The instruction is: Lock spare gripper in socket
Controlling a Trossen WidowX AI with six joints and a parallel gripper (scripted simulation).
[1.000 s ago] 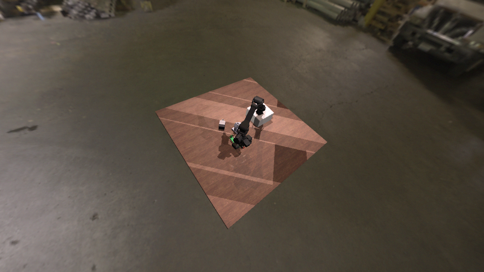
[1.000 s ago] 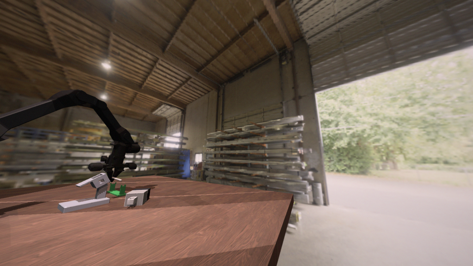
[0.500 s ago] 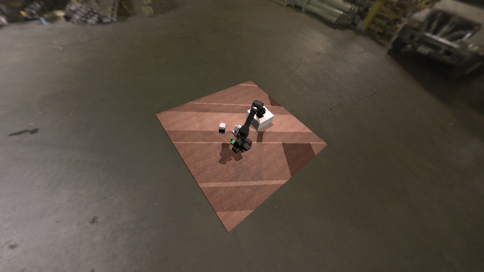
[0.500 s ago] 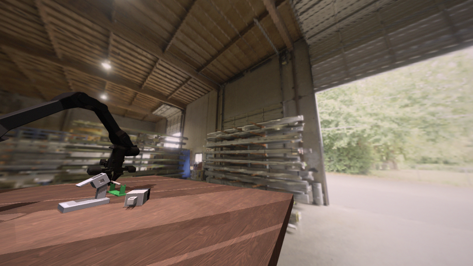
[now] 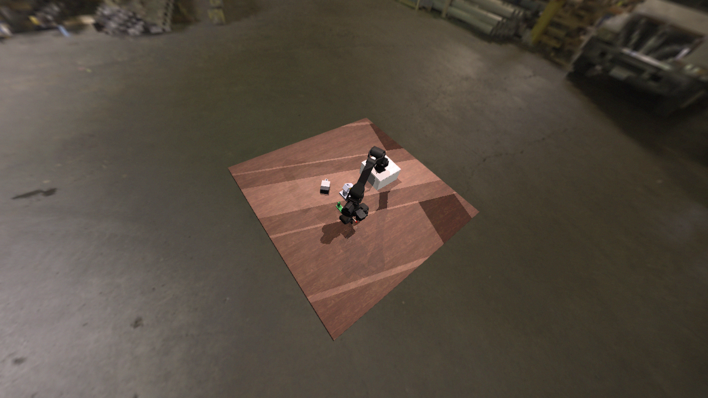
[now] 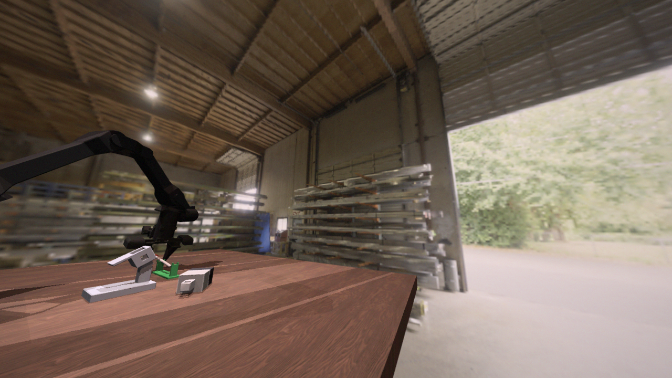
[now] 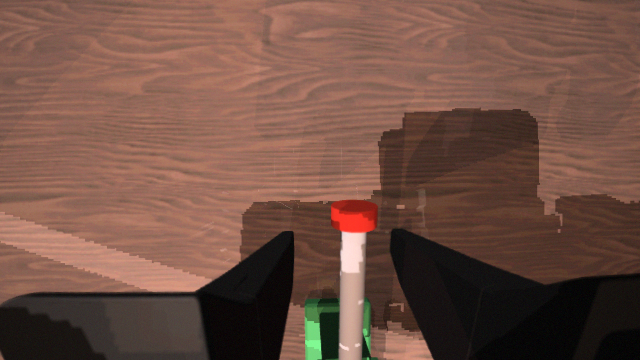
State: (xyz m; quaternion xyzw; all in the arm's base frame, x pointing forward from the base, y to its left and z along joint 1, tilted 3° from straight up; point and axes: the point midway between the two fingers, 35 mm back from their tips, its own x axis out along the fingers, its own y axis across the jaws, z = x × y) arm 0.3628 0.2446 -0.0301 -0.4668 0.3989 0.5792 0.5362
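Now: the green cradle 1 cm ahead of my gripper tip and 10 cm to the right of it. Round my gripper tip: spare gripper (2 cm ahead, 34 cm to the right); mount (9 cm behind, 22 cm to the right, 3 cm above).
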